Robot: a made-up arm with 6 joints.
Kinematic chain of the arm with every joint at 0, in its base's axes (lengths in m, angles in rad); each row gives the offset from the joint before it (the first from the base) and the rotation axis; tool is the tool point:
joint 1: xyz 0 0 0.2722 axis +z
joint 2: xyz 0 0 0 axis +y
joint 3: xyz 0 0 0.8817 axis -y
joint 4: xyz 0 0 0 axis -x
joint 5: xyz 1.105 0 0 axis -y
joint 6: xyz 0 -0.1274 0 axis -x
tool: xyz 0 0 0
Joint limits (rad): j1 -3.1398..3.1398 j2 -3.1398..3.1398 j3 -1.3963..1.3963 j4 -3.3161..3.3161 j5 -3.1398..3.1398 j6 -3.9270..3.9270
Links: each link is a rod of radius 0.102 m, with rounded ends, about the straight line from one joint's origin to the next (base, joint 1, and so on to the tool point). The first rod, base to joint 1, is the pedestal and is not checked.
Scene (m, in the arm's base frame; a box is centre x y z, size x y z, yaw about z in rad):
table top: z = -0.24
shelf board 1: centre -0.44 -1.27 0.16 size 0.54 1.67 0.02 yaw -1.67
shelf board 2: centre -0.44 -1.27 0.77 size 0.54 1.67 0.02 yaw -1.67
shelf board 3: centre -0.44 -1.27 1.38 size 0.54 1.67 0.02 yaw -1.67
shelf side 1: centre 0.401 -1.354 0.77 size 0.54 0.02 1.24 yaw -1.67
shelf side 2: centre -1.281 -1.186 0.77 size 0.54 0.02 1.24 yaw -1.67
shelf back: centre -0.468 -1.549 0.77 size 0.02 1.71 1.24 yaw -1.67
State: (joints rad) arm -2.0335 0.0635 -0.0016 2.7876 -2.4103 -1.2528
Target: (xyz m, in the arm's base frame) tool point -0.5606 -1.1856 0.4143
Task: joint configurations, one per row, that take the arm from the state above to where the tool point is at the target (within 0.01 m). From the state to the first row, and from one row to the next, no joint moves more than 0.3 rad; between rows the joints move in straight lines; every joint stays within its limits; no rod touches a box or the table.
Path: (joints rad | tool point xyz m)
1: -2.1384 -0.1799 -0.2089 2.8036 -2.4103 -1.2528 | -0.4083 -0.8640 1.1499
2: -2.2433 -0.4233 -0.4162 2.8195 -2.4103 -1.2528 | -0.3680 -0.6561 1.1243
3: -2.2885 -0.1843 -0.5629 2.8354 -2.4103 -1.2528 | -0.4868 -0.7423 0.7662
4: -2.3336 0.0546 -0.7096 2.8513 -2.4103 -1.2528 | -0.5136 -0.7141 0.4143
5: -2.2189 0.2659 -0.4445 2.8276 -2.4103 -1.2528 | -0.5645 -0.9462 0.4321
6: -2.1043 0.4772 -0.1794 2.8039 -2.4103 -1.2528 | -0.5607 -1.1856 0.4143

